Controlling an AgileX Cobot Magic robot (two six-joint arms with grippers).
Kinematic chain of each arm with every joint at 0, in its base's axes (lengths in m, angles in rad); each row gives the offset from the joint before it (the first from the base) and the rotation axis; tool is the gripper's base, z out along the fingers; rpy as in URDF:
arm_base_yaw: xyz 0 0 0.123 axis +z
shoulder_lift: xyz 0 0 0 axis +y
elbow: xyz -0.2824 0 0.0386 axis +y
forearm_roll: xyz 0.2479 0 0.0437 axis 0.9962 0 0.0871
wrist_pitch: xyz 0 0 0 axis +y
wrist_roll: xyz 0.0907 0 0.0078 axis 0.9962 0 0.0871
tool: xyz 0 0 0 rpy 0 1.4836 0
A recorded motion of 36 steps. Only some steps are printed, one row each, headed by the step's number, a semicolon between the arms.
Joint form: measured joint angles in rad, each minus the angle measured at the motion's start. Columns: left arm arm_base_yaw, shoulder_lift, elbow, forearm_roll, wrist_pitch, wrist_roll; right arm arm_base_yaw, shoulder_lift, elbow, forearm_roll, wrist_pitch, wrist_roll.
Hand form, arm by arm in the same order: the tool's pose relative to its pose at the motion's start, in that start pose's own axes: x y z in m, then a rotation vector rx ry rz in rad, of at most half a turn. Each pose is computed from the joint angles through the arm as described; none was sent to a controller.
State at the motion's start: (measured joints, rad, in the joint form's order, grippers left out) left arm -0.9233 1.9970 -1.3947 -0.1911 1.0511 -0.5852; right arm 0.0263 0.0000 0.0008 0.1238 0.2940 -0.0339
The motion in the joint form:
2: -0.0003 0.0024 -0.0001 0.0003 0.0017 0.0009; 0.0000 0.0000 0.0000 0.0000 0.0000 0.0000
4: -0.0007 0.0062 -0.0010 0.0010 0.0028 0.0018; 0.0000 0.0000 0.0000 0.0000 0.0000 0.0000
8: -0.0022 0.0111 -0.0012 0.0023 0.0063 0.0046; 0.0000 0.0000 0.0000 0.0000 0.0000 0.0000
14: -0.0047 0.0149 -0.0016 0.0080 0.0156 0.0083; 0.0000 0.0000 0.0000 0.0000 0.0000 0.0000
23: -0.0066 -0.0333 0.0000 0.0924 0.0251 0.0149; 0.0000 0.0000 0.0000 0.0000 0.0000 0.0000
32: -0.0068 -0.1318 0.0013 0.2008 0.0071 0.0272; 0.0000 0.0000 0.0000 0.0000 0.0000 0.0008
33: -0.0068 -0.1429 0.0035 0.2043 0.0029 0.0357; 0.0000 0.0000 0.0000 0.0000 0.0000 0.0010
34: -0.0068 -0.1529 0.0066 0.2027 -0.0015 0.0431; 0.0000 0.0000 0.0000 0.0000 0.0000 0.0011
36: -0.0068 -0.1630 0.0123 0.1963 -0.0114 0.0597; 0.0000 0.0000 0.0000 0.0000 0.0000 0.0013
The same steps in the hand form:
2: 0.0000 0.0001 0.0009 -0.0026 0.0031 0.0010; 0.0000 0.0000 0.0000 0.0000 0.0000 0.0000
4: -0.0002 0.0000 0.0022 -0.0056 0.0059 0.0021; 0.0000 0.0000 0.0000 0.0000 0.0000 0.0000
8: 0.0000 -0.0001 0.0041 -0.0115 0.0121 0.0063; 0.0000 0.0000 0.0000 0.0000 0.0000 0.0000
14: 0.0007 0.0001 0.0055 -0.0231 0.0201 0.0147; 0.0000 0.0000 0.0000 0.0000 0.0000 0.0000
23: 0.0018 0.0048 -0.0124 -0.0618 -0.0487 0.0705; 0.0000 0.0000 0.0000 0.0000 0.0000 0.0000
32: 0.0047 0.0105 -0.0497 -0.0751 -0.1941 0.1431; 0.0000 0.0000 0.0000 0.0000 0.0000 0.0008
33: 0.0057 0.0109 -0.0533 -0.0710 -0.2061 0.1541; 0.0000 0.0000 0.0000 0.0000 0.0000 0.0010
34: 0.0069 0.0110 -0.0562 -0.0640 -0.2143 0.1617; 0.0000 0.0000 0.0000 0.0000 0.0000 0.0011
36: 0.0083 0.0110 -0.0585 -0.0527 -0.2224 0.1766; 0.0000 0.0000 0.0000 0.0000 0.0000 0.0013

